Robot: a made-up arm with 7 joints.
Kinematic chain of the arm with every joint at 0, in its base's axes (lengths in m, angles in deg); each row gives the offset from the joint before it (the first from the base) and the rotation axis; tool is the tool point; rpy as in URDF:
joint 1: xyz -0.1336 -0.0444 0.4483 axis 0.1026 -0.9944 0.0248
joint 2: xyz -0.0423 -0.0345 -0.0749 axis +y
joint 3: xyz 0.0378 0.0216 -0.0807 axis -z
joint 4: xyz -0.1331 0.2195 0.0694 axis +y
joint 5: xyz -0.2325 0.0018 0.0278 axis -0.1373 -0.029 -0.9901
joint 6: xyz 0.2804 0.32 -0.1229 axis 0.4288 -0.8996 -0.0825
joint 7: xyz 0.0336 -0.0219 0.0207 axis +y
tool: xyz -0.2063 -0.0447 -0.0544 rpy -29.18 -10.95 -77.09
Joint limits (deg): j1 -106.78..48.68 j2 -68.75..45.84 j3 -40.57..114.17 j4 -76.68..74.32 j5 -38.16..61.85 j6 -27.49..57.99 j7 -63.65..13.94
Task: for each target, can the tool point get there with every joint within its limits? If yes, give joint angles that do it. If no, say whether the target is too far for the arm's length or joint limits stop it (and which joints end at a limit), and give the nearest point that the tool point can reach.
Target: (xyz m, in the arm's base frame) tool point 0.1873 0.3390 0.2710
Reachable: yes | joints -10.57 -47.06 41.89 13.40 17.19 42.88 -20.15
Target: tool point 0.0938 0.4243 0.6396
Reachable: yes | joints 22.94 -50.79 69.53 62.25 12.71 13.80 -34.68
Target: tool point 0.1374 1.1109 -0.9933
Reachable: no: too far | nearest point 0.0023 0.4852 -0.2547 | short by 0.977 m
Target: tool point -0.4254 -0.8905 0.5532
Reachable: no: joint limits stop it (at a limit: joint 1, joint 2, joint 3, joint 6) | nearest point -0.4860 -0.4758 0.4410 | short by 0.434 m
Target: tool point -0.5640 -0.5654 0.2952
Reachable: no: joint limits stop it (at a limit: joint 1, joint 3, joint 6) | nearest point -0.5682 -0.5078 0.2890 | short by 0.058 m
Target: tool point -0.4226 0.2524 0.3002
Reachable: yes | joints -54.42 34.95 28.86 -7.44 34.53 -18.77 -31.40
